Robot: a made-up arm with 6 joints.
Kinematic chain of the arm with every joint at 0, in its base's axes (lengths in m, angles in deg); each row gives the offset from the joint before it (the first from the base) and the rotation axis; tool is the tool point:
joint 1: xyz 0 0 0.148 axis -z
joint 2: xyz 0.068 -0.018 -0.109 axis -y
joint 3: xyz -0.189 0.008 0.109 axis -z
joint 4: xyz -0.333 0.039 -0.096 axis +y
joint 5: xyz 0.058 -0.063 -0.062 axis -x
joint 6: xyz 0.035 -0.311 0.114 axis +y
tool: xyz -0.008 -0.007 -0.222
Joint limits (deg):
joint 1: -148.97..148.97
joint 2: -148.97..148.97
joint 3: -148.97..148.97
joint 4: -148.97..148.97
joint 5: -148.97..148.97
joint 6: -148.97..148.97
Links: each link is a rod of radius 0.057 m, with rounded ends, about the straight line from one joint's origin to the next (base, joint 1, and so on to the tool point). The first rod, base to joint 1, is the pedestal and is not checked.
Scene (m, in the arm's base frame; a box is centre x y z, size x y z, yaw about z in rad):
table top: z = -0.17
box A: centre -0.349 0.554 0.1 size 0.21 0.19 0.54 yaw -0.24
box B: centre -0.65 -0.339 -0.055 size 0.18 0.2 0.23 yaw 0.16
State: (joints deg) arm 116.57 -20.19 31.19 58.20 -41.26 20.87
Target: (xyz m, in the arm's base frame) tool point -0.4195 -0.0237 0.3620
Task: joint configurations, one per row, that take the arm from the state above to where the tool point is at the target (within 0.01 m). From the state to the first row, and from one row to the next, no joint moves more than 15 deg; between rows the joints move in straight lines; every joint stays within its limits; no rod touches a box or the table.
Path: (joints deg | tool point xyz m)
1: 117.34 -31.20 26.61 70.56 -40.25 26.20 | 0.4076 0.5946 0.4138
2: 118.12 -42.20 22.04 82.92 -39.25 31.54 | 0.2964 0.4996 0.6316
3: 118.89 -53.21 17.46 95.28 -38.24 36.87 | 0.1423 0.3545 0.7829
4: 119.66 -64.21 12.89 107.64 -37.24 42.20 | -0.0341 0.1862 0.8476
5: 120.43 -75.22 8.31 120.00 -36.23 47.53 | -0.2093 0.0249 0.8229
6: 111.05 -68.96 2.40 111.91 -24.20 49.23 | -0.2629 0.1313 0.7562
7: 101.66 -62.71 -3.52 103.82 -12.18 50.92 | -0.3398 0.1749 0.6540
8: 92.27 -56.45 -9.43 95.73 -0.15 52.61 | -0.4074 0.1500 0.5395
9: 82.89 -50.20 -15.34 87.64 11.88 54.31 | -0.4380 0.0730 0.4362
10: 73.50 -43.94 -21.26 79.55 23.91 56.00 | -0.4195 -0.0237 0.3620

